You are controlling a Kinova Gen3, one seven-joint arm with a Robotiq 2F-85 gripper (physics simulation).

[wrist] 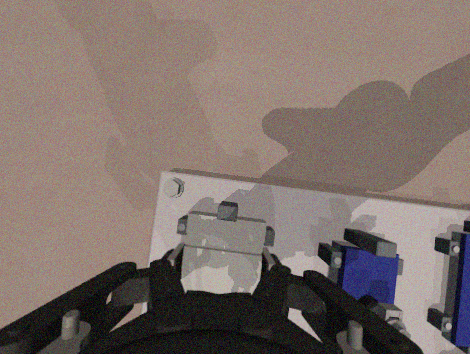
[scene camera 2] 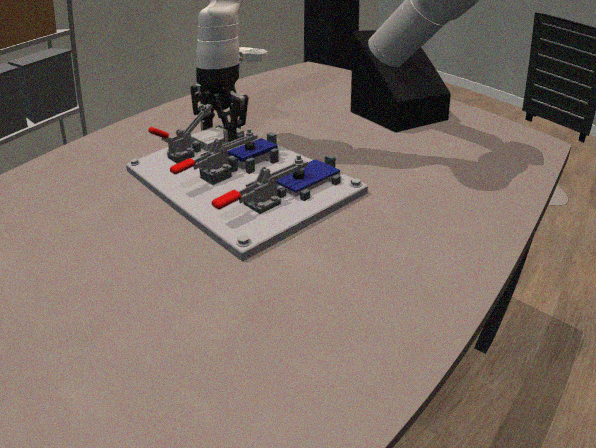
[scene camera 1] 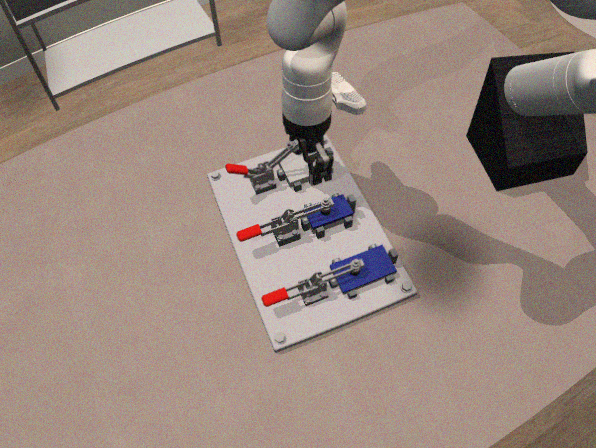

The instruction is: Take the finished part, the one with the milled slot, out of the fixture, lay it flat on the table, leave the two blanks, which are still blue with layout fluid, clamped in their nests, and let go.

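Frame: origin at the arm's base, x right, y ahead, z up, level; metres.
Seen in the pictures: gripper, between the fingertips: (wrist: 222, 256) (scene camera 1: 306, 169); arm's base, origin of its link: (scene camera 2: 386, 51) (scene camera 1: 525, 90).
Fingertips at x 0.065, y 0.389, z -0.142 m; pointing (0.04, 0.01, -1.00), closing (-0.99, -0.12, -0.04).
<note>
Offsets run from my fingertips to a thing's top centre. "*": to the spot under its first point. Level surfaces: height alone.
The finished part {dx -0.001, dy +0.003, dz +0.020 m} (scene camera 1: 295, 171) (scene camera 2: 207, 135) (wrist: 225, 235), bare grey metal with a slot across it, sits in the end nest of the white fixture plate {dx -0.112, dy +0.045, dz -0.001 m} (scene camera 1: 320, 320) (scene camera 2: 285, 220) (wrist: 300, 200), between its small dark posts. My gripper (scene camera 1: 314, 166) (scene camera 2: 220, 131) (wrist: 222, 256) points down there, shut on the part, a finger against each long side. That nest's clamp arm (scene camera 1: 282, 156) (scene camera 2: 196, 122) is raised. The middle blue blank {dx -0.110, dy +0.002, dz +0.025 m} (scene camera 1: 342, 212) (scene camera 2: 262, 149) (wrist: 370, 275) and the far-end blue blank {dx -0.220, dy -0.013, dz +0.015 m} (scene camera 1: 377, 265) (scene camera 2: 320, 172) (wrist: 465, 290) lie in their nests under lowered clamps.
Red clamp handles {* dx -0.120, dy +0.134, dz +0.045 m} (scene camera 1: 249, 233) (scene camera 2: 182, 166) stick out on the side opposite the nests' end posts. The black robot base (scene camera 1: 530, 145) (scene camera 2: 400, 95) stands on the table {dz -0.016 m} (scene camera 1: 150, 300) (scene camera 2: 250, 350). A drawer cabinet (scene camera 2: 560, 75) stands beyond the table.
</note>
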